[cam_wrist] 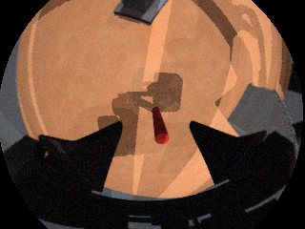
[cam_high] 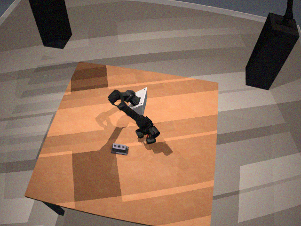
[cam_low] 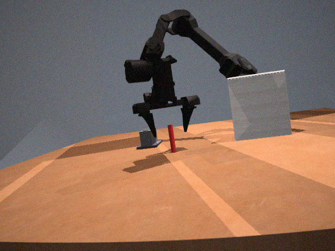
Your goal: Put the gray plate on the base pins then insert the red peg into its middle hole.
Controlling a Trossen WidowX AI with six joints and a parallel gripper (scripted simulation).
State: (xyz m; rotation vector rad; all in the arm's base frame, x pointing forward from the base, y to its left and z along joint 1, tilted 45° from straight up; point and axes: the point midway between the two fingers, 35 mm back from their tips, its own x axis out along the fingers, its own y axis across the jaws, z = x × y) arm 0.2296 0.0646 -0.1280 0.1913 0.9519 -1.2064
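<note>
My gripper tip is 10 mm above the red peg. The rest, counted from my gripper tip: gray plate (180 mm to the right, 130 mm ahead, 10 mm below); dark base (180 mm to the right, 130 mm ahead, 40 mm below).
</note>
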